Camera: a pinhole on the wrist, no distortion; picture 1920 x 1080 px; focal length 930.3 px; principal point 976.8 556.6 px. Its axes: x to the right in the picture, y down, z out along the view. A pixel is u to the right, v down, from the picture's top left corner.
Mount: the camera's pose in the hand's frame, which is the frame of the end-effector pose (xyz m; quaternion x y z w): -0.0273 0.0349 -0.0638 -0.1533 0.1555 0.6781 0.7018
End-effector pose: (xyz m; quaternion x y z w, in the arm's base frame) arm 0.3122 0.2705 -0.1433 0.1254 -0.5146 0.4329 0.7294
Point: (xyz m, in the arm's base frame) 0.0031 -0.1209 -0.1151
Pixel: 435.3 908.3
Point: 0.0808 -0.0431 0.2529
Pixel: 223.6 166.6
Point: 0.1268 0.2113 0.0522
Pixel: 626.6 74.9
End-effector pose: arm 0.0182 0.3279 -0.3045 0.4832 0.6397 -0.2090 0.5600
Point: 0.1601 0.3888 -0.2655
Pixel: 1588.2 370.7
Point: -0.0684 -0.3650 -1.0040
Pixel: outside the picture
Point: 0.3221 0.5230 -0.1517
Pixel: outside the picture
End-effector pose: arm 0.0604 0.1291 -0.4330 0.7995 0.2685 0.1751 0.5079
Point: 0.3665 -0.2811 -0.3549
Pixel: 1007.0 530.4
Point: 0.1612 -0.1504 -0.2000
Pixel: 1466.2 754.9
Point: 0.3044 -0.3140 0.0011
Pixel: 1613.1 663.2
